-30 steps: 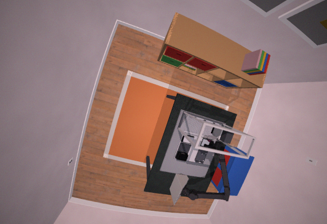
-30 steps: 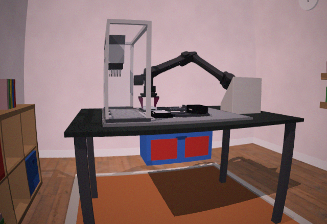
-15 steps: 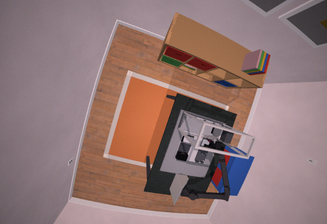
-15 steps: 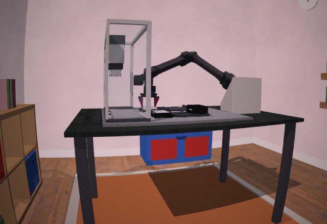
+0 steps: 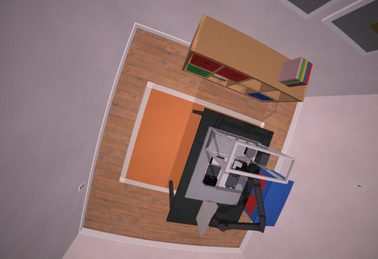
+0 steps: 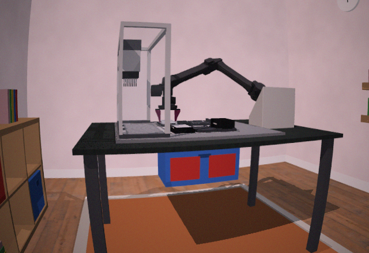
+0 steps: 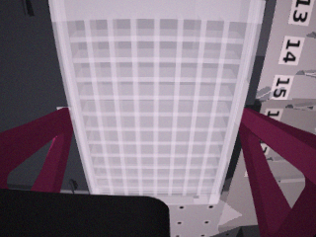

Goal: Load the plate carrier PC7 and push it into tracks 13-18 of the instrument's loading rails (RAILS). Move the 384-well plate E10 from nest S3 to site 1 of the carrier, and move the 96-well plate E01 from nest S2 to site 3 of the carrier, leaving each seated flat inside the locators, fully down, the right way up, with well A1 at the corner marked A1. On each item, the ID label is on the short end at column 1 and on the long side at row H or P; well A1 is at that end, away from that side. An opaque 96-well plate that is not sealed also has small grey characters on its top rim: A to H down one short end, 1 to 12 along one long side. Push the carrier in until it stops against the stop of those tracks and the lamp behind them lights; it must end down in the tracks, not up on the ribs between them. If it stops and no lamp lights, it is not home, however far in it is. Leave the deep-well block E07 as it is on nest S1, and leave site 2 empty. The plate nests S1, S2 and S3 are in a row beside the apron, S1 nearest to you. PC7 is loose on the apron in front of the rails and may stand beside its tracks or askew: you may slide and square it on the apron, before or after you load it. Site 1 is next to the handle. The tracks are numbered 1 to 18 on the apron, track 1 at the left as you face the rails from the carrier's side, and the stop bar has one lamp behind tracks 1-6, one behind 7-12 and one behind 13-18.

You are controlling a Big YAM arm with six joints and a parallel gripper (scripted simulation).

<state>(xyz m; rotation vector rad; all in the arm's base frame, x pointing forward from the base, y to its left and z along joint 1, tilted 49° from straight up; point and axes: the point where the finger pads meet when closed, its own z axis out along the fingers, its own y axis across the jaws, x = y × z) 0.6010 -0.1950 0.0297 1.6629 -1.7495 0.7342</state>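
Right now my hand is 1 cm above the white 96-well plate E01. From my hand the other things lie so: 384-well plate E10: 26 cm to the left; then plate carrier PC7: 10 cm behind, 1 cm below; then dark nest: 26 cm to the left, 2 cm below.
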